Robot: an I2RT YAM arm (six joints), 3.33 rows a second.
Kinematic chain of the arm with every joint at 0, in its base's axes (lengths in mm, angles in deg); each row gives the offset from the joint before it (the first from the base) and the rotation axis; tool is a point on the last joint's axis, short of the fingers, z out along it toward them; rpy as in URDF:
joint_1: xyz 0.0 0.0 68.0 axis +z
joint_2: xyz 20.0 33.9 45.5 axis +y
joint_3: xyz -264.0 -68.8 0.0 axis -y
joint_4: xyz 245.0 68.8 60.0 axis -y
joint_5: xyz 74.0 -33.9 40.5 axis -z
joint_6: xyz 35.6 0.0 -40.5 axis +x
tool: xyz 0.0 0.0 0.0 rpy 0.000 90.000 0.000
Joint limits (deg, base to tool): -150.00..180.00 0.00..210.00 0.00..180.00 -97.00..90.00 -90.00..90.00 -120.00..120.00
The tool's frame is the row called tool.
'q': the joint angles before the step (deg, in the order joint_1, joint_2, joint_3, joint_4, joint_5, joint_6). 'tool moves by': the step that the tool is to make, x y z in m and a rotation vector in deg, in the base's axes. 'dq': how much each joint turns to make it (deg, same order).
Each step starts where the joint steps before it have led.
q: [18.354 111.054 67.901 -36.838 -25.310 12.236]
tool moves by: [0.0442 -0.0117 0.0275 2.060 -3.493 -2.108]
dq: [-3.770 3.937 12.241 -5.065 -1.299 -1.587]
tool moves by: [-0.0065 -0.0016 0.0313 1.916 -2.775 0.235]
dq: [-0.086 -4.570 0.547 -1.957 -1.201 -0.015]
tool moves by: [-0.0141 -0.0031 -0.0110 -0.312 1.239 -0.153]
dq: [0.087 -1.878 -5.044 2.012 0.057 0.263]
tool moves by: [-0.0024 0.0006 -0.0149 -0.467 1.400 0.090]
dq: [0.195 1.175 -1.843 1.585 0.120 0.087]
